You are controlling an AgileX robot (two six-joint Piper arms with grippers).
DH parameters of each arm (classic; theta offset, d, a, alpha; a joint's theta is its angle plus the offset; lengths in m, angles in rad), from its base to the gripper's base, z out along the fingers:
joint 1: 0 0.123 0 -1.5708
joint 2: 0.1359 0 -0.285 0
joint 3: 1.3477 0 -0.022 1.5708
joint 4: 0 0.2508 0 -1.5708
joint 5: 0 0 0.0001 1.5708
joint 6: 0 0.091 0 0
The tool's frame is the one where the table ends.
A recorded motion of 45 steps. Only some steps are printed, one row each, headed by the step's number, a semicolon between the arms.
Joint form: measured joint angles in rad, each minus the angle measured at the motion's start. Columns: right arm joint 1, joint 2, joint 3, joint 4, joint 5, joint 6; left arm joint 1, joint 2, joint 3, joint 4, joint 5, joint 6.
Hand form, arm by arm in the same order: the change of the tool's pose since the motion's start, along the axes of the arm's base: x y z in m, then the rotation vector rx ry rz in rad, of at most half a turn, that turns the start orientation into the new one. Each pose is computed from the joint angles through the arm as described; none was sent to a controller.
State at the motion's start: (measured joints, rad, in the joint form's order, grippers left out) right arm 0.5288 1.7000 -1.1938 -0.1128 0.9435 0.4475; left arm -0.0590 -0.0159 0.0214 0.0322 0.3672 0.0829
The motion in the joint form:
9: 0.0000 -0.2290 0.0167 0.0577 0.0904 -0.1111; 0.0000 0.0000 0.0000 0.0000 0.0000 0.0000
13: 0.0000 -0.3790 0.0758 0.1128 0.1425 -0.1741; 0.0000 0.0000 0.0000 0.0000 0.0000 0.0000
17: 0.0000 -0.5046 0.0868 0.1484 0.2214 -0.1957; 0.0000 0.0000 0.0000 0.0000 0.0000 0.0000
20: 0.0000 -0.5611 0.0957 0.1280 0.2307 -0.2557; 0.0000 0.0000 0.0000 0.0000 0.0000 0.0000
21: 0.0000 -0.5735 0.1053 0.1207 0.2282 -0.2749; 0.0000 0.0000 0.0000 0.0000 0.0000 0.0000
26: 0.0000 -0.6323 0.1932 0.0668 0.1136 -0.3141; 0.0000 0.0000 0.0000 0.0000 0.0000 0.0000
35: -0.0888 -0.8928 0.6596 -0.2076 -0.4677 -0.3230; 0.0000 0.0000 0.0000 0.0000 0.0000 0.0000
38: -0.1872 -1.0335 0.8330 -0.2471 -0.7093 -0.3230; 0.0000 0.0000 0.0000 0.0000 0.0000 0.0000
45: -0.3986 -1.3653 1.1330 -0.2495 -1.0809 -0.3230; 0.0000 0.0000 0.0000 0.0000 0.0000 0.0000
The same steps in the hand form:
9: -0.0382 -0.0177 0.0644 0.0774 -0.0873 0.0819; 0.0000 0.0000 0.0000 0.0000 0.0000 0.0000
13: -0.0729 -0.0330 0.0866 0.1258 -0.1031 0.1293; 0.0000 0.0000 0.0000 0.0000 0.0000 0.0000
17: -0.1030 -0.0471 0.1105 0.1675 -0.1219 0.1476; 0.0000 0.0000 0.0000 0.0000 0.0000 0.0000
20: -0.1139 -0.0555 0.1195 0.1479 -0.1727 0.2078; 0.0000 0.0000 0.0000 0.0000 0.0000 0.0000
21: -0.1162 -0.0575 0.1193 0.1375 -0.1829 0.2266; 0.0000 0.0000 0.0000 0.0000 0.0000 0.0000
26: -0.1210 -0.0653 0.1103 0.1089 -0.2875 0.2708; 0.0000 0.0000 0.0000 0.0000 0.0000 0.0000
35: -0.1444 -0.1059 0.0476 -0.0055 -0.7205 0.3485; 0.0000 0.0000 0.0000 0.0000 0.0000 0.0000
38: -0.1621 -0.1224 0.0290 0.0084 -0.9162 0.3204; 0.0000 0.0000 0.0000 0.0000 0.0000 0.0000
45: -0.2046 -0.1445 -0.0056 0.0172 -1.2905 0.1984; 0.0000 0.0000 0.0000 0.0000 0.0000 0.0000

